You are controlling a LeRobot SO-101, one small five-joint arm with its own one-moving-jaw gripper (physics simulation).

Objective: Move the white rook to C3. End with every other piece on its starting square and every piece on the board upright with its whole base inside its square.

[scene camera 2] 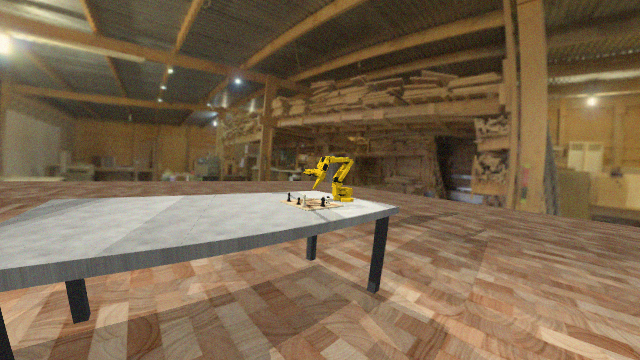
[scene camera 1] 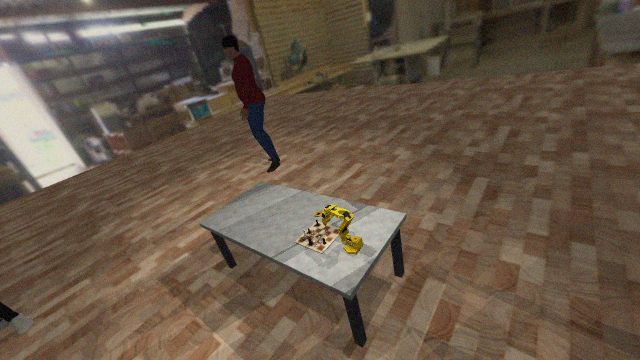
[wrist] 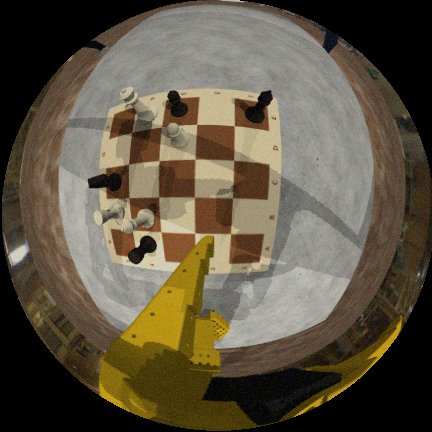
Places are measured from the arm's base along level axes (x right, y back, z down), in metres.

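Pixels of known places: hand, its tool point: [scene camera 2: 313, 188] [scene camera 1: 325, 225] [wrist: 213, 243]; arm's base, origin of its link: [scene camera 2: 340, 200] [scene camera 1: 350, 246] [wrist: 196, 318].
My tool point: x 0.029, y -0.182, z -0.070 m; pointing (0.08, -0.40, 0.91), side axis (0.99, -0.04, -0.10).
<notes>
Ahead of a thing's pixels: the offset from my tool point to its middle. "spot": to the spot under its first point. Level surfaces: height alone.
The white rook {dx -0.115, dy -0.006, dz +0.047 m} [wrist: 110, 213] stands on B5, at the left edge of the board {dx -0.037, dy -0.040, dz +0.067 m} [scene camera 1: 320, 249] [wrist: 274, 200] in the wrist view; it is too small to tell in the scene views. C3 {spot: dx -0.035, dy -0.039, dz +0.064 m} [wrist: 177, 178] bears no piece. My gripper [scene camera 1: 321, 220] [scene camera 2: 309, 180] [wrist: 209, 242] is fully open and empty, raised above the board. Its notched fixed jaw shows in the wrist view, with its tip drawn over A2, to the right of the rook; the moving jaw is swung far out.
White pieces stand on B4 {dx -0.074, dy +0.001, dz +0.042 m} [wrist: 145, 219], D3 {dx -0.034, dy -0.080, dz +0.048 m} [wrist: 178, 136] and E4 {dx -0.075, dy -0.117, dz +0.037 m} [wrist: 142, 108]. Black pieces stand on A4 {dx -0.076, dy +0.033, dz +0.047 m} [wrist: 145, 247], C5 {dx -0.116, dy -0.042, dz +0.044 m} [wrist: 112, 181], E3 {dx -0.037, dy -0.117, dz +0.048 m} [wrist: 178, 106] and E1 {dx +0.044, dy -0.113, dz +0.042 m} [wrist: 257, 111]. The board lies on a grey table {dz +0.070 m} [scene camera 1: 240, 212] [scene camera 2: 150, 225]. A person [scene camera 1: 247, 90] is beyond the table.
</notes>
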